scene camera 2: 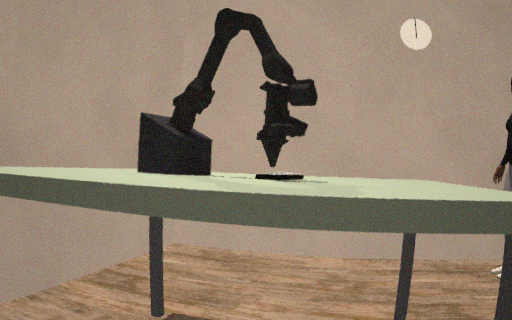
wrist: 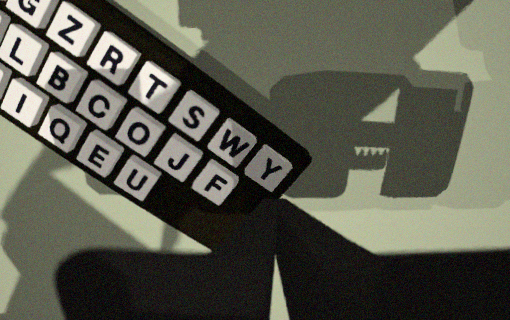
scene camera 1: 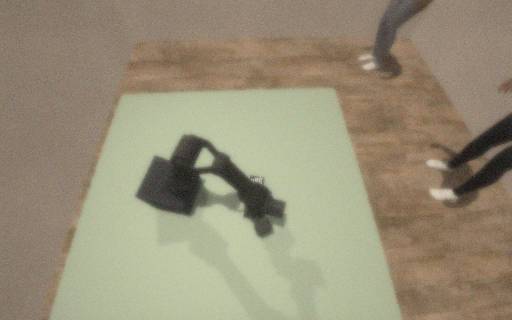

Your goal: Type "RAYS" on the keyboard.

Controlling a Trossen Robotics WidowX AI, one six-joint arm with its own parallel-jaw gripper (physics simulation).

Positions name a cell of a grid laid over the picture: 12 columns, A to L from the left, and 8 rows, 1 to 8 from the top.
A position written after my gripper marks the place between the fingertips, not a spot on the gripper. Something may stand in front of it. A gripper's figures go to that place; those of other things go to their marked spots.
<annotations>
My gripper (wrist: G6): 0.11 m from the lens. A key (wrist: C2) is 0.12 m from the lens.
</annotations>
